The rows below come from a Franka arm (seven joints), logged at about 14 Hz.
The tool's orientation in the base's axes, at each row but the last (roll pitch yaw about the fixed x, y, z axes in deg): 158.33 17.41 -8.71; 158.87 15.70 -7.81; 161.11 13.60 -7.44; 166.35 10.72 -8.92; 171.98 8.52 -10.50; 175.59 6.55 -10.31; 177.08 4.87 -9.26; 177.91 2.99 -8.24; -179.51 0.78 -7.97; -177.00 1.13 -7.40; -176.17 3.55 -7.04
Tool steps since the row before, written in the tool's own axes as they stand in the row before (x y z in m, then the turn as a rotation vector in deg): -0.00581 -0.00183 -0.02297 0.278 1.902 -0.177; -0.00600 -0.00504 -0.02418 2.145 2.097 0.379; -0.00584 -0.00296 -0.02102 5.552 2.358 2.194; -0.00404 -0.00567 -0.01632 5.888 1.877 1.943; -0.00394 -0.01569 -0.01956 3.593 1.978 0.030; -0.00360 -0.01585 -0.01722 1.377 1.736 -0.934; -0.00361 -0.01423 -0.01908 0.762 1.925 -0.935; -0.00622 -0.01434 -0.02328 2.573 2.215 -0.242; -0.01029 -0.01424 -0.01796 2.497 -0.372 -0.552; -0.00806 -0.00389 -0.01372 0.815 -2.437 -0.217; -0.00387 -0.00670 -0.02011 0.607 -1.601 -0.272
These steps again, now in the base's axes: 0.00218 0.00997 0.02146 0.261 -1.762 0.744; 0.00166 0.01332 0.02159 1.869 -2.369 -0.193; 0.00003 0.00968 0.01977 4.664 -3.575 -2.581; 0.00020 0.00944 0.01502 5.096 -3.110 -2.515; 0.00200 0.01821 0.01757 3.172 -2.584 -0.289; 0.00134 0.01717 0.01626 1.168 -1.899 0.901; 0.00043 0.01531 0.01857 0.534 -1.987 0.963; -0.00280 0.01574 0.02304 2.244 -2.553 0.188; -0.00799 0.01534 0.01822 2.531 0.016 0.521; -0.00731 0.00414 0.01406 1.127 2.296 0.328; -0.00192 0.00562 0.02071 0.818 1.490 0.340
